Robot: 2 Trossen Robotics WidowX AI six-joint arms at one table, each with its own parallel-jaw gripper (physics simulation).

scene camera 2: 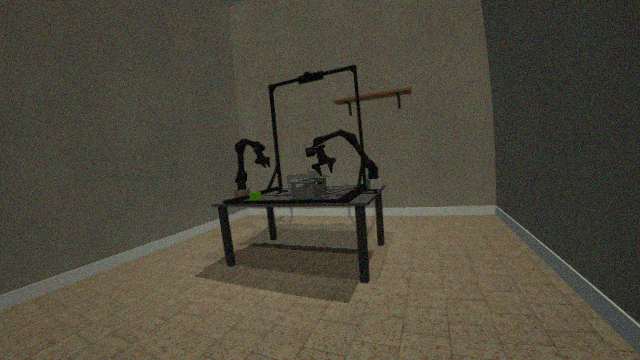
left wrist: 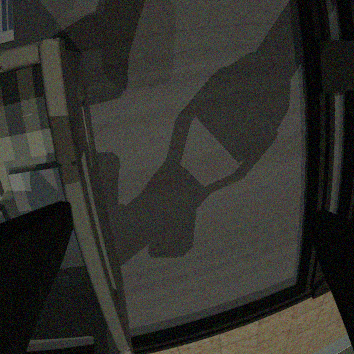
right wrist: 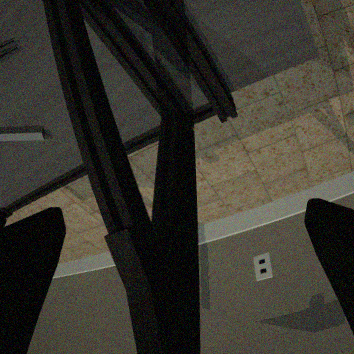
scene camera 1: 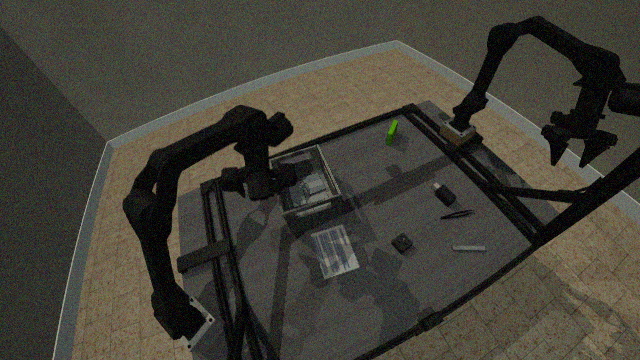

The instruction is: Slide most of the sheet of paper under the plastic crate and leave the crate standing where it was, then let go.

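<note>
The clear plastic crate point(scene camera 1: 328, 170) point(scene camera 2: 307, 187) point(left wrist: 86, 225) stands upright on the table, with pale shapes visible inside its rim. The sheet of paper point(scene camera 1: 336, 252) point(left wrist: 6, 36), white with blue-grey stripes, lies flat just below the crate in scene camera 1; whether its upper edge touches the crate is unclear. My left gripper point(scene camera 1: 261, 184) point(scene camera 2: 326, 173) point(left wrist: 195, 220) is open and empty above the crate's left side in scene camera 1, its fingers straddling that wall from above in its wrist view. My right gripper point(scene camera 1: 569, 165) point(scene camera 2: 265, 166) point(right wrist: 186, 216) is open and empty, high and far from both.
A green block point(scene camera 1: 392, 132) point(scene camera 2: 255, 196) stands near the back edge. A black stick with a pale tip point(scene camera 1: 444, 194), dark tweezers point(scene camera 1: 457, 214), a small black square point(scene camera 1: 402, 243) and a grey bar point(scene camera 1: 469, 248) point(right wrist: 22, 136) lie right of the paper. Dark frame rails border the table.
</note>
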